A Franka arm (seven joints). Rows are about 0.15 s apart.
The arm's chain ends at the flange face. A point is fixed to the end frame.
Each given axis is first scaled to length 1.
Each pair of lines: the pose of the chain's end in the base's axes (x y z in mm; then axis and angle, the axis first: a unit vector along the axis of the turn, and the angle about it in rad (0 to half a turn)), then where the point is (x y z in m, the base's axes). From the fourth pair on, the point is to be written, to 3 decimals.
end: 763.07 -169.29 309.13 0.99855 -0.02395 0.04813 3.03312
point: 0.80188 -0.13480 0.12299
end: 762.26 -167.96 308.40 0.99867 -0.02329 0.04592 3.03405
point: 0.80020 -0.13324 0.12212
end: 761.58 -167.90 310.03 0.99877 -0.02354 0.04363 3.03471
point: 0.79870 -0.13306 0.12361
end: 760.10 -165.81 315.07 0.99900 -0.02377 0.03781 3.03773
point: 0.795 -0.130 0.128
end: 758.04 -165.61 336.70 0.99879 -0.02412 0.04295 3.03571
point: 0.795 -0.131 0.150
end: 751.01 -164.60 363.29 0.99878 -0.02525 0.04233 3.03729
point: 0.788 -0.129 0.177
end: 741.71 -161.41 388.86 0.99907 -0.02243 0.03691 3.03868
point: 0.776 -0.126 0.202
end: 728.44 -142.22 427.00 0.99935 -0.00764 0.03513 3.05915
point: 0.761 -0.102 0.241
